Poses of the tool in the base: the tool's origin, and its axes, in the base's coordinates. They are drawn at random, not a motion.
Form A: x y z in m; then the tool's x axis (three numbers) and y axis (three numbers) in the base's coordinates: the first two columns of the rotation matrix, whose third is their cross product.
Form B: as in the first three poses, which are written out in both.
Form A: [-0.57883 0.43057 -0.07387 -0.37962 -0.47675 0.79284 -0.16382 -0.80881 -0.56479]
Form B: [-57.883 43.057 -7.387 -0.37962 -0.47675 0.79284 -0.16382 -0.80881 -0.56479]
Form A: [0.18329 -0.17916 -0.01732 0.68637 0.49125 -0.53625 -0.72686 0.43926 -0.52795]
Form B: [18.329 -17.916 -1.732 0.68637 0.49125 -0.53625 -0.72686 0.43926 -0.52795]
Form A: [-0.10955 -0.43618 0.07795 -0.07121 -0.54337 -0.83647 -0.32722 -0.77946 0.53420]
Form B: [-10.955 -43.618 7.795 -0.07121 -0.54337 -0.83647 -0.32722 -0.77946 0.53420]
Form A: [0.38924 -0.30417 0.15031 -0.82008 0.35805 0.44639 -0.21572 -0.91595 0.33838]
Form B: [38.924 -30.417 15.031 -0.82008 0.35805 0.44639 -0.21572 -0.91595 0.33838]
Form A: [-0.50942 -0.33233 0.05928 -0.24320 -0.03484 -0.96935 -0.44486 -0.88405 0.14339]
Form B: [-50.942 -33.233 5.928 -0.24320 -0.03484 -0.96935 -0.44486 -0.88405 0.14339]
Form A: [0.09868 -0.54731 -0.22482 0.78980 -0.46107 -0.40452 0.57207 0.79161 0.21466]
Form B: [9.868 -54.731 -22.482 0.78980 -0.46107 -0.40452 0.57207 0.79161 0.21466]
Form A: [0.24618 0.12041 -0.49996 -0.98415 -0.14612 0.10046 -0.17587 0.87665 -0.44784]
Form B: [24.618 12.041 -49.996 -0.98415 -0.14612 0.10046 -0.17587 0.87665 -0.44784]
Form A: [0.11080 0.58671 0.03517 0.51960 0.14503 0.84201 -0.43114 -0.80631 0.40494]
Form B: [11.080 58.671 3.517 0.51960 0.14503 0.84201 -0.43114 -0.80631 0.40494]
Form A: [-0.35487 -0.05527 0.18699 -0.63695 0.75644 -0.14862 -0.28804 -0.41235 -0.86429]
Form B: [-35.487 -5.527 18.699 -0.63695 0.75644 -0.14862 -0.28804 -0.41235 -0.86429]
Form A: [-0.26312 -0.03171 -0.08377 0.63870 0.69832 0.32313 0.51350 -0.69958 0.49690]
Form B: [-26.312 -3.171 -8.377 0.63870 0.69832 0.32313 0.51350 -0.69958 0.49690]
